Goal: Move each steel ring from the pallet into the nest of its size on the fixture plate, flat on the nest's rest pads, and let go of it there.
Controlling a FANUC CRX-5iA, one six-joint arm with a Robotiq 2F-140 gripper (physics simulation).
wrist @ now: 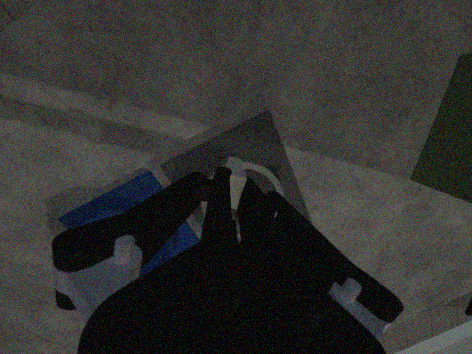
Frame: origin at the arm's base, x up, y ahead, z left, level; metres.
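Where they show: gripper, fingertip midpoint: [231, 168].
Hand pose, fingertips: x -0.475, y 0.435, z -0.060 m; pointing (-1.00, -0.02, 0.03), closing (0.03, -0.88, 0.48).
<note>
Things, the pixels of their top centre, and the offset from my fingertips. "*": a spot on its surface instead.
- pale steel ring, surface spot: [265, 172] * dx +0.003, dy -0.040, dz +0.013 m
- dark grey square plate, top centre: [275, 258] dx -0.026, dy -0.040, dz +0.187 m
My gripper [231, 168] is in the middle of the dark, grainy wrist view, its two black fingers nearly together. It is shut on a pale steel ring [265, 172]. The ring's curved edge shows beyond and right of the fingertips; the rest is mostly hidden by the fingers and gripper body. Behind the ring is a dark grey square plate [257, 134], partly covered by the gripper. Whether the ring touches this plate, I cannot tell. Rest pads and nest outlines cannot be made out, nor can I tell whether this is the fixture plate or the pallet.
Blue patches [117, 196] [172, 246] lie left of the grey plate, partly behind the left finger. A dark green flat area [447, 135] is at the right edge. A pale strip [440, 341] crosses the lower right corner.
</note>
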